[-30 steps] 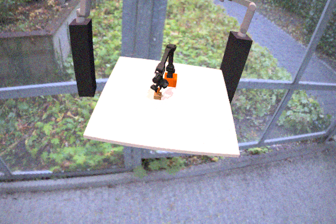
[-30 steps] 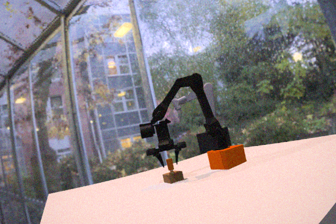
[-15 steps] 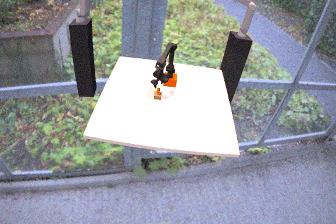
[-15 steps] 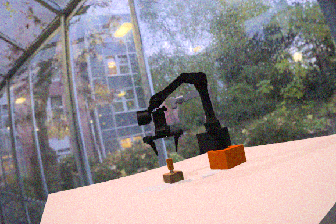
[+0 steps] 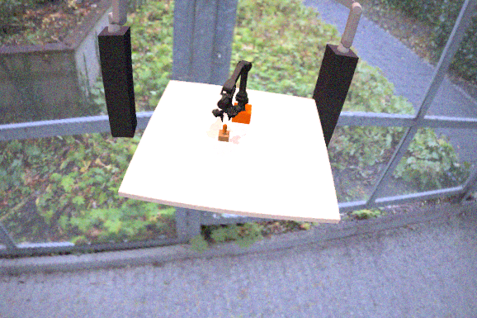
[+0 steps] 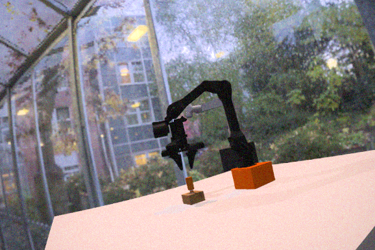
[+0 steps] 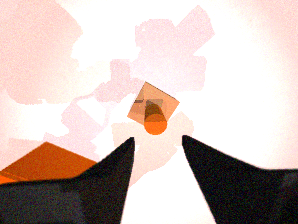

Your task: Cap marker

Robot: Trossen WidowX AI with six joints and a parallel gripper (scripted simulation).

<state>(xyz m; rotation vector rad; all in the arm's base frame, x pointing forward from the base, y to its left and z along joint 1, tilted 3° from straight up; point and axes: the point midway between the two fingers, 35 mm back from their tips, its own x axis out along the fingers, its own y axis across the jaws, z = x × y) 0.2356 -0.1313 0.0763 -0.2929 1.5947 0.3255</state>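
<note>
Now: the orange cap 6 cm below my gripper tip. The rest, counted from my gripper tip: brown holder block (12 cm below).
</note>
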